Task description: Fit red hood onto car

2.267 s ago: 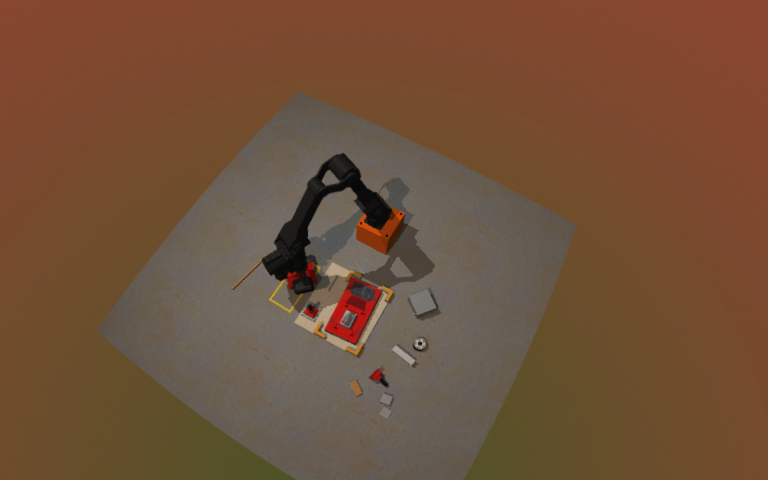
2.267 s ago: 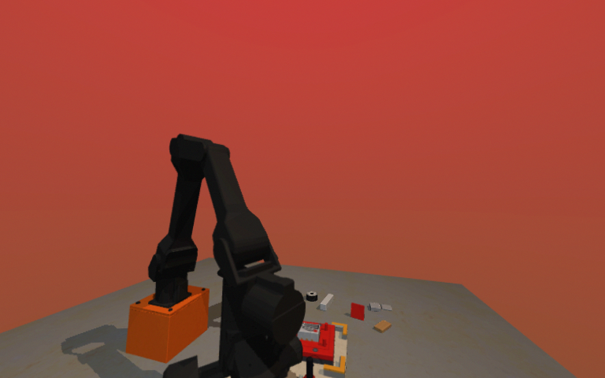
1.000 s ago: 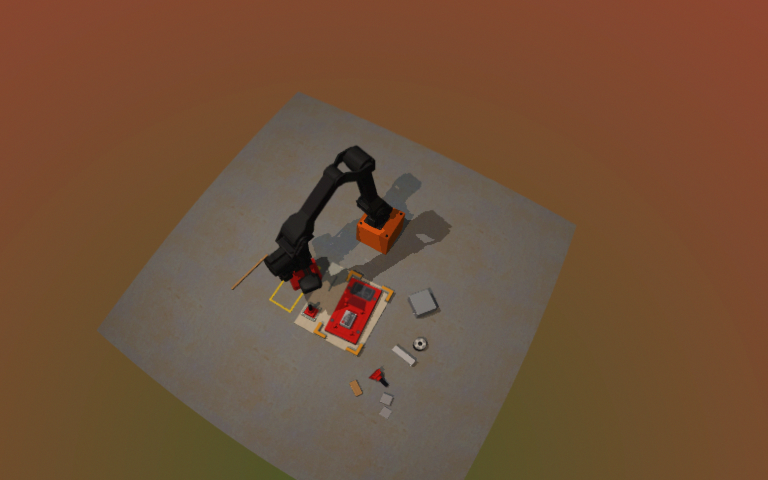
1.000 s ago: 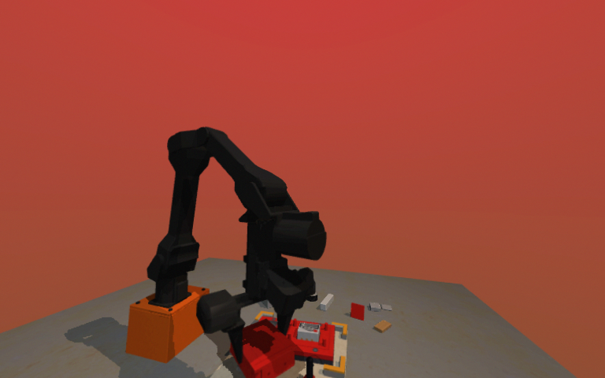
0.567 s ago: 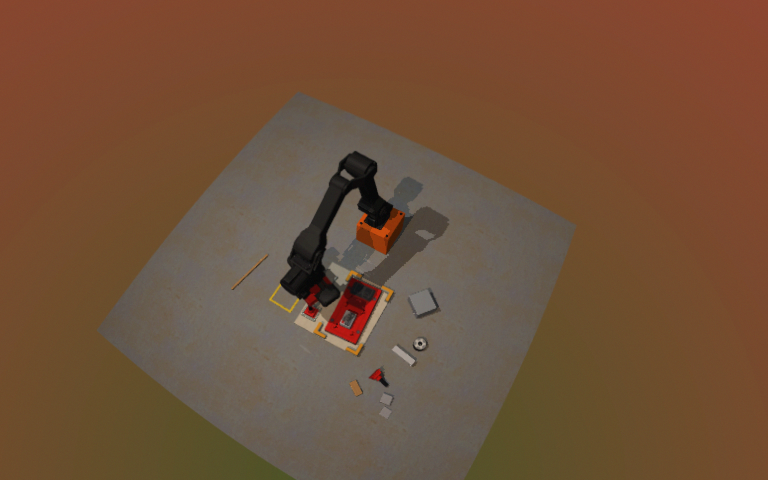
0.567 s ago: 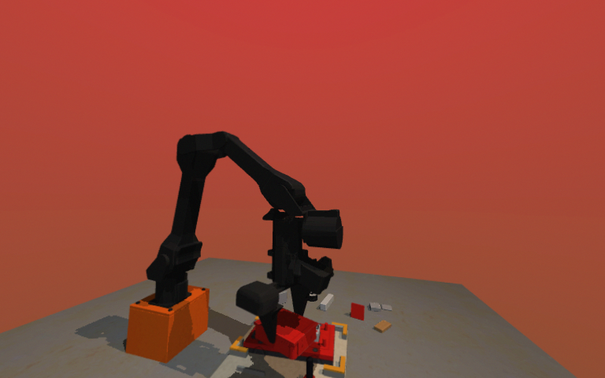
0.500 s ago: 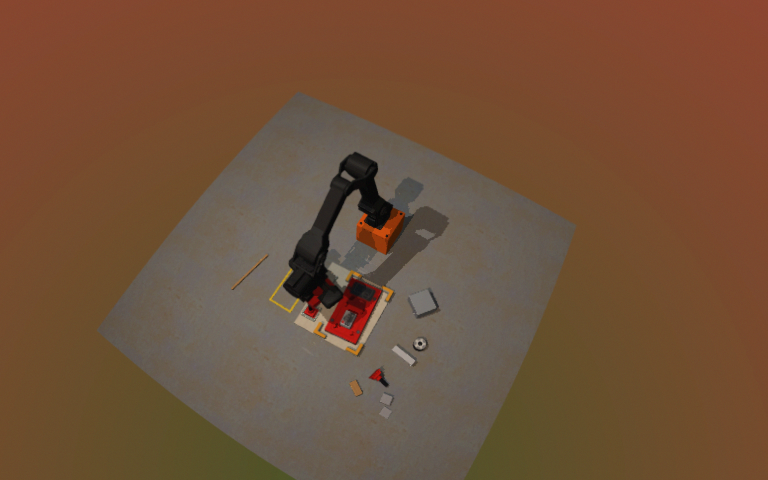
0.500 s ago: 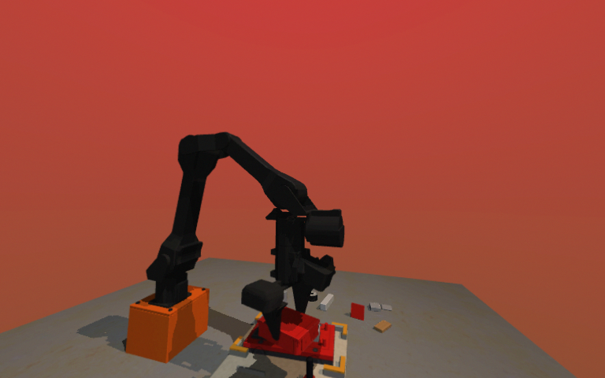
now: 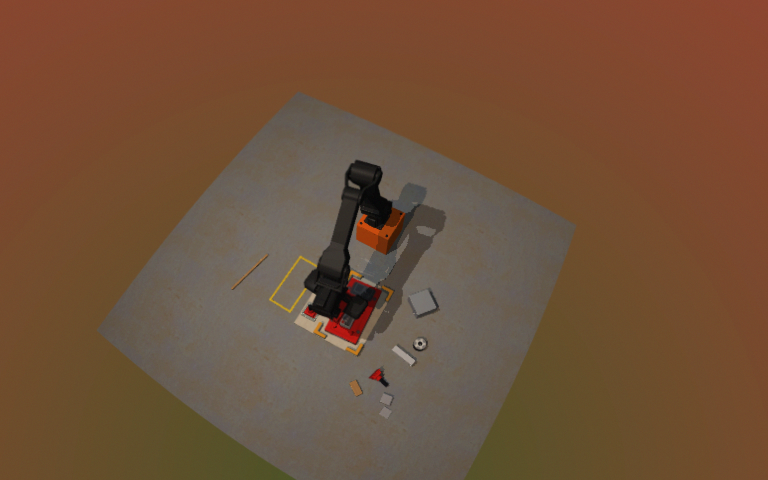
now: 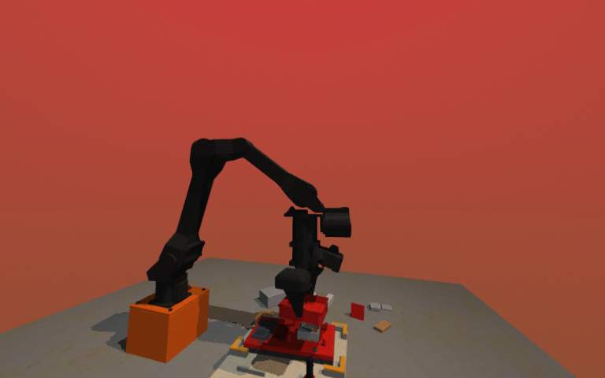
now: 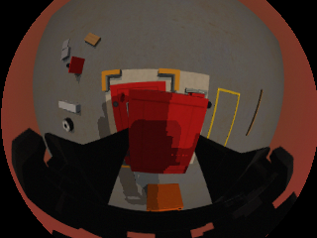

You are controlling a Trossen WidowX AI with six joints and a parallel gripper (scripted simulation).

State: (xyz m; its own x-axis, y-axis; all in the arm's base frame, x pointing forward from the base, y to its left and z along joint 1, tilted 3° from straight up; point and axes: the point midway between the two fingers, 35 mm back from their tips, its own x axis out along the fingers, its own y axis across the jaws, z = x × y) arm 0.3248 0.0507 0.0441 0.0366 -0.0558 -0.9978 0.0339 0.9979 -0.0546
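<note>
Now: gripper tip 8 cm above the grey engine block and 5 cm to the right of it. The rest, counted from my gripper tip: red hood: 1 cm above; then tan tile: 17 cm to the left, 17 cm ahead, 10 cm below; then grey bar: 25 cm to the left, 10 cm below, 1 cm ahead.
</note>
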